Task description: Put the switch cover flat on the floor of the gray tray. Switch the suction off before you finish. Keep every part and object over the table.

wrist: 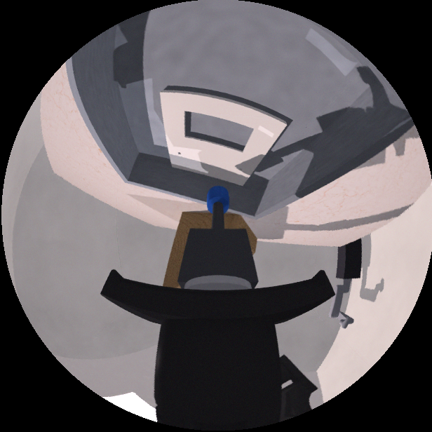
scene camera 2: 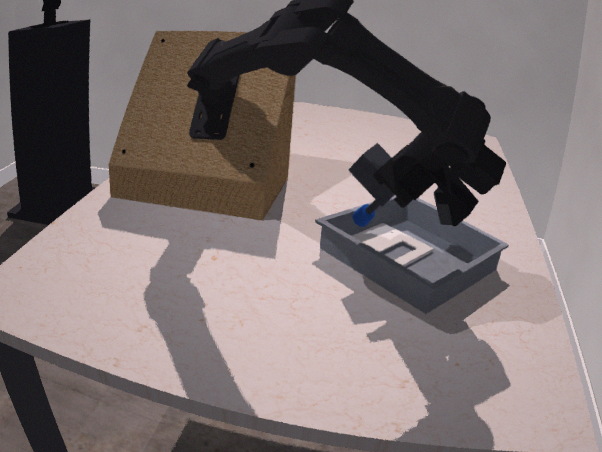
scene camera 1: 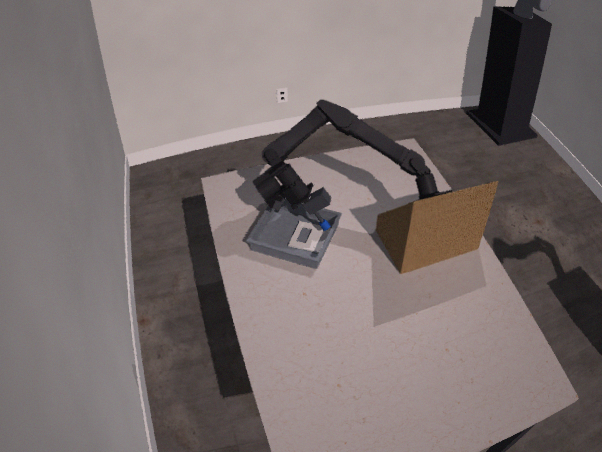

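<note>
The white switch cover (scene camera 1: 302,245) (scene camera 2: 380,241) (wrist: 173,125), a rectangular frame with a rectangular opening, looks flat on the floor of the gray tray (scene camera 1: 285,254) (scene camera 2: 400,290) (wrist: 150,167), near one end. The tray's near rim hides part of its edge in scene camera 2. My gripper (scene camera 1: 325,225) (scene camera 2: 363,215) (wrist: 218,199), a blue suction cup on a thin dark stem, is open and carries nothing. The cup is tilted and stands apart from the cover, near the tray's end wall on the side toward the wooden block. A shadow falls across part of the cover.
A slanted wooden block (scene camera 1: 445,230) (scene camera 2: 190,192) (wrist: 172,250) bears the arm's base on the pale table (scene camera 1: 320,350) (scene camera 2: 280,350). The arm arches from it over the tray. A black pedestal (scene camera 1: 510,75) (scene camera 2: 55,115) stands on the floor beyond the table.
</note>
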